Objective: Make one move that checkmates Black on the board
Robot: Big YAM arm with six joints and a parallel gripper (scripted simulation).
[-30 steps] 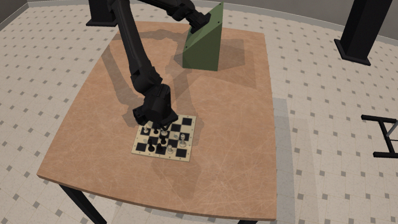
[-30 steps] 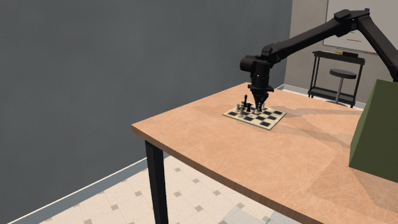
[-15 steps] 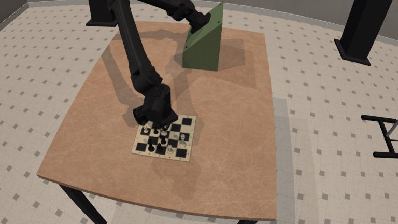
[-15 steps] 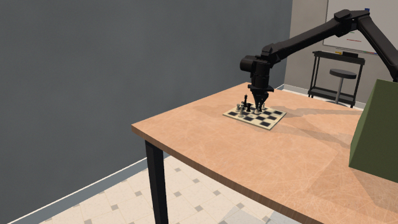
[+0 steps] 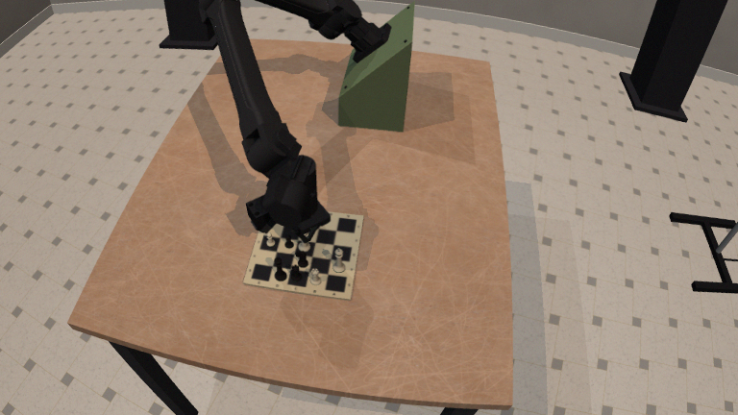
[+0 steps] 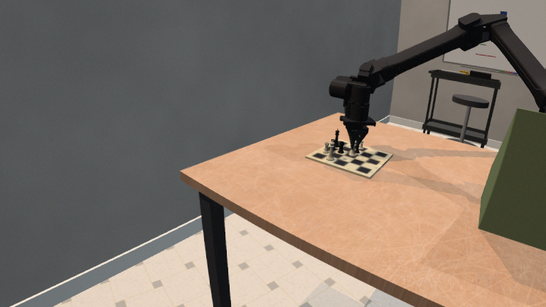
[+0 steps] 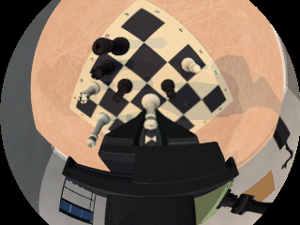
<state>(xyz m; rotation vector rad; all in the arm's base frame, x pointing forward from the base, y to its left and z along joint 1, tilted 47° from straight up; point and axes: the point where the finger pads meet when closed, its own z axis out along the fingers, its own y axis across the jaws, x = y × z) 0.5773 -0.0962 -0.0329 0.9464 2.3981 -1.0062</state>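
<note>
Right now my hand is 40 mm above the chessboard and 10 mm short of it. Also, from my hand: tall white piece (80 mm to the left, 40 mm ahead); white pawn (80 mm to the right, 20 mm below, 10 mm ahead); black piece (90 mm ahead, 30 mm to the right).
</note>
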